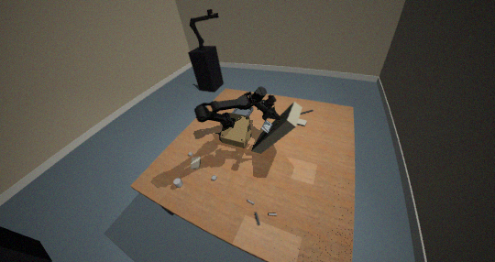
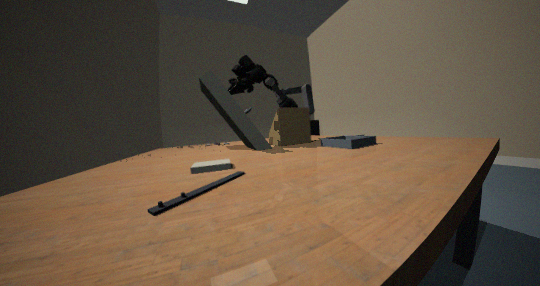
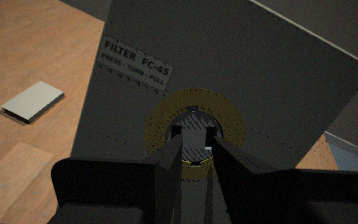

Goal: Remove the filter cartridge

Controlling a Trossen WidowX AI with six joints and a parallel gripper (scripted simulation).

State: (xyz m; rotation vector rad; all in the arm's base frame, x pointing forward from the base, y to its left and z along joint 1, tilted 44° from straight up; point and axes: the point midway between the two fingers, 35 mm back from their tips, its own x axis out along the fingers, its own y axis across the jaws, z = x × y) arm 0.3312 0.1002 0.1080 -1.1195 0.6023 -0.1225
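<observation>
My gripper tip is now 20 mm short of the round grey filter cartridge and 10 mm above it. Round my gripper tip: shallow grey tray: 420 mm behind, 280 mm to the left, 250 mm below; grey service panel: 90 mm below, 30 mm behind.
</observation>
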